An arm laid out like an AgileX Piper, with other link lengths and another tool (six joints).
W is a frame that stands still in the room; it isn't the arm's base.
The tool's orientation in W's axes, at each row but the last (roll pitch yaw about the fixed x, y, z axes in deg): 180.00 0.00 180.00; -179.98 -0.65 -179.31; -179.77 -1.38 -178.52; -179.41 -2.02 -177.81; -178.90 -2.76 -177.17; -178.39 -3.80 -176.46; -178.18 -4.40 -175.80; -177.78 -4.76 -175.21; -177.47 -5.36 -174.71; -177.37 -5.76 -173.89; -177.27 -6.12 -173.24; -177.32 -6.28 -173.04
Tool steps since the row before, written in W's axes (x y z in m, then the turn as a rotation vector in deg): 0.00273 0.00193 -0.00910 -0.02 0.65 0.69; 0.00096 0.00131 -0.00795 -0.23 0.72 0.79; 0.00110 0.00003 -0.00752 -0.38 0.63 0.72; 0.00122 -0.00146 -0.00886 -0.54 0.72 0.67; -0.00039 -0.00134 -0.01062 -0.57 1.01 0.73; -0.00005 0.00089 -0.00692 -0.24 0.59 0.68; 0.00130 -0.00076 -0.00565 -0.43 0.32 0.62; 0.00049 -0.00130 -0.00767 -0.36 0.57 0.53; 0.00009 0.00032 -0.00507 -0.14 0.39 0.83; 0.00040 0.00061 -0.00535 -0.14 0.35 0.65; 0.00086 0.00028 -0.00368 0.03 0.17 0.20; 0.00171 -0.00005 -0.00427 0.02 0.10 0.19
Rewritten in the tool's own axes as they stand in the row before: -0.00273 0.00193 0.00910 0.02 0.65 -0.69; -0.00107 0.00130 0.00794 0.23 0.72 -0.79; -0.00128 0.00003 0.00749 0.38 0.64 -0.71; -0.00147 -0.00141 0.00883 0.54 0.73 -0.66; -0.00006 -0.00111 0.01065 0.55 1.02 -0.72; -0.00046 0.00109 0.00688 0.25 0.58 -0.68; -0.00167 -0.00068 0.00556 0.45 0.33 -0.60; -0.00101 -0.00104 0.00766 0.35 0.58 -0.53; -0.00059 0.00053 0.00502 0.18 0.36 -0.83; -0.00100 0.00081 0.00525 0.17 0.33 -0.65; -0.00127 0.00035 0.00355 -0.03 0.16 -0.21; -0.00215 -0.00007 0.00407 -0.01 0.09 -0.20
